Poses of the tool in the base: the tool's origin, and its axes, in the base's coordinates. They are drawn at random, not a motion.
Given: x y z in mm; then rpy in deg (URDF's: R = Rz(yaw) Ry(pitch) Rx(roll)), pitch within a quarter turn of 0, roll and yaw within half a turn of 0.
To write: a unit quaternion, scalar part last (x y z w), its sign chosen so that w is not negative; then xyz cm. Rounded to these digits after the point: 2 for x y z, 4 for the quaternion.
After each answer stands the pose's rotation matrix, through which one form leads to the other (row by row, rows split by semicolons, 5 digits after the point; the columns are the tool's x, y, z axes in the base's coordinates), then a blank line. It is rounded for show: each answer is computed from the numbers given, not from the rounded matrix.
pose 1, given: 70.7 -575.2 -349.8 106.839 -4.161 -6.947
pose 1, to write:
0.7997 -0.0702 -0.0070 0.5962 7.07 -57.52 -34.98
0.99004 -0.10398 -0.09490; -0.12063 -0.27916 -0.95264; 0.07256 0.95460 -0.28892

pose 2, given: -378.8 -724.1 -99.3 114.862 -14.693 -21.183
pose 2, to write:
0.8089 -0.2213 0.0078 0.5446 -37.88 -72.41 -9.93
0.90194 -0.36651 -0.22843; -0.34953 -0.30887 -0.88455; 0.25364 0.87765 -0.40669

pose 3, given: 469.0 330.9 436.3 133.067 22.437 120.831
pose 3, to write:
0.3768 0.8207 0.2516 0.3480 46.90 33.09 43.63
-0.47371 0.44345 0.76089; 0.79368 0.58939 0.15062; -0.38167 0.67525 -0.63116

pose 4, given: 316.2 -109.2 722.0 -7.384 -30.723 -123.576
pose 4, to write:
-0.2623 -0.0703 -0.8560 0.4399 31.62 -10.92 72.20
-0.47542 0.78993 0.38728; -0.71622 -0.60316 0.35104; 0.51089 -0.11048 0.85252

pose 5, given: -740.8 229.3 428.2 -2.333 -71.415 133.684
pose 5, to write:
0.5300 -0.2447 0.7418 0.3302 -74.08 22.93 42.82
-0.22013 -0.74921 0.62468; 0.23048 -0.66221 -0.71300; 0.94785 -0.01297 0.31845

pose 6, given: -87.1 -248.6 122.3 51.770 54.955 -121.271
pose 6, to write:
0.5517 -0.1340 -0.7944 0.2158 -8.71 -24.86 12.23
-0.29807 0.19509 -0.93440; -0.49080 -0.87091 -0.02527; -0.81870 0.45107 0.35534

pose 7, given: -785.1 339.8 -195.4 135.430 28.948 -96.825
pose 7, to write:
0.6656 -0.6072 -0.4281 0.0707 -78.51 33.98 -19.54
-0.10399 -0.74771 -0.65583; -0.86886 -0.25261 0.42576; -0.48402 0.61410 -0.62339

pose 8, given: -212.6 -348.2 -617.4 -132.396 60.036 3.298
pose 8, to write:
-0.7977 0.1790 0.4676 0.3361 -21.26 -34.82 -61.74
0.49863 -0.59995 -0.62565; 0.02873 -0.70994 0.70367; -0.86634 -0.36885 -0.33676

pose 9, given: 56.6 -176.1 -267.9 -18.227 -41.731 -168.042
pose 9, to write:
-0.3652 0.1106 -0.9235 0.0400 5.66 -17.61 -26.79
-0.73008 -0.00688 0.68332; -0.15462 -0.97235 -0.17500; 0.66563 -0.23342 0.70883

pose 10, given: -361.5 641.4 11.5 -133.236 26.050 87.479
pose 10, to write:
-0.7079 -0.5537 0.4168 0.1363 -36.15 64.14 1.15
0.03952 0.67027 -0.74107; 0.89754 -0.34976 -0.26849; -0.43916 -0.65453 -0.61542

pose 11, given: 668.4 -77.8 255.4 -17.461 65.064 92.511
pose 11, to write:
-0.4725 0.2751 0.6585 0.5172 66.84 -7.78 25.54
-0.01847 -0.94109 -0.33766; 0.42120 -0.31362 0.85102; -0.90678 -0.12651 0.40218

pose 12, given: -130.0 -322.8 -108.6 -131.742 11.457 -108.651
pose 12, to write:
-0.4964 0.7615 -0.2773 0.3112 -13.00 -32.28 -10.86
-0.31343 -0.58342 0.74926; -0.92860 0.35334 -0.11332; -0.19863 -0.73128 -0.65251

